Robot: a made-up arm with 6 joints.
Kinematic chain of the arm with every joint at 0, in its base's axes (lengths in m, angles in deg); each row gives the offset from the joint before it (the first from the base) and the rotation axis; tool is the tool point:
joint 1: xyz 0 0 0.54 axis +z
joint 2: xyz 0.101 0 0 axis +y
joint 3: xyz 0 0 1.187 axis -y
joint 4: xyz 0 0 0.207 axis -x
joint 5: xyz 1.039 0 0 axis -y
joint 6: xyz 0.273 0 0 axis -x
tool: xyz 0 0 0
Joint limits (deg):
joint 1: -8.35..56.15
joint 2: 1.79..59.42
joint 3: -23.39..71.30
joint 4: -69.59..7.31
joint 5: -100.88..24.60
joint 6: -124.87..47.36
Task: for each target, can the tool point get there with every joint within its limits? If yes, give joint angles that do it. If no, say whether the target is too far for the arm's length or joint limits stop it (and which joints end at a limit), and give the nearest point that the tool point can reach.
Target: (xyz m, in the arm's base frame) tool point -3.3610 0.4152 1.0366
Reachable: no: too far | nearest point 0.0016 0.4534 2.6911 | short by 3.748 m
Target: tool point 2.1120 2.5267 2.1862
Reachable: no: too far | nearest point 1.4982 1.7923 1.6926 | short by 1.077 m
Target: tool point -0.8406 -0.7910 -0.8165
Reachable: no: joint limits stop it (at a limit: joint 1, joint 2, joint 3, joint 4) | nearest point 1.1916 -0.2087 0.0322 | short by 2.278 m
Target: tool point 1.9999 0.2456 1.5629
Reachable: yes | joints 6.74 29.72 21.04 -31.55 -3.67 21.62
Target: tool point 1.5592 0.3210 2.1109
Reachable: yes | joints 6.01 15.54 30.97 -56.02 -43.54 23.68
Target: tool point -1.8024 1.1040 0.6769
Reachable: no: joint limits stop it (at a limit: joint 1, joint 2, joint 3, joint 5) | nearest point 0.3998 1.0101 1.3698 | short by 2.311 m
